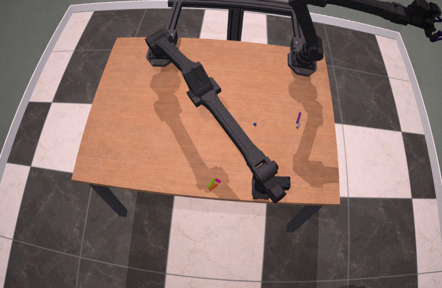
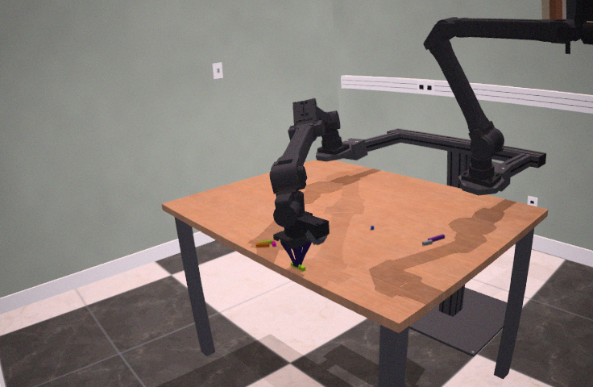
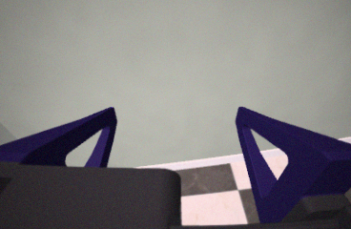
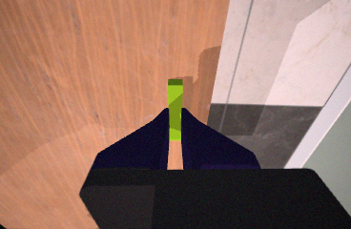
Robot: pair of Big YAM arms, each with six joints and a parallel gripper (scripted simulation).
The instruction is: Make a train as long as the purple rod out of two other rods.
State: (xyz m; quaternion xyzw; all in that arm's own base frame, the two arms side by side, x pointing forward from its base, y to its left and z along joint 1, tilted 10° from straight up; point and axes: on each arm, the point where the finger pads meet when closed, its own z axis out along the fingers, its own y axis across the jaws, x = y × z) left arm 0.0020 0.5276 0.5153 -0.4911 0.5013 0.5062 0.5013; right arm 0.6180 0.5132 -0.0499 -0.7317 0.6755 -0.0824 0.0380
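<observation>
The blue rod is 33 cm behind my right hand, 2 cm to the right of it and 1 cm below it. Round my right hand: grey rod: 34 cm behind, 19 cm to the left, 1 cm below; then magenta rod: 5 cm behind, 17 cm to the right, 1 cm below; then orange rod: 2 cm behind, 18 cm to the right, 1 cm below.
</observation>
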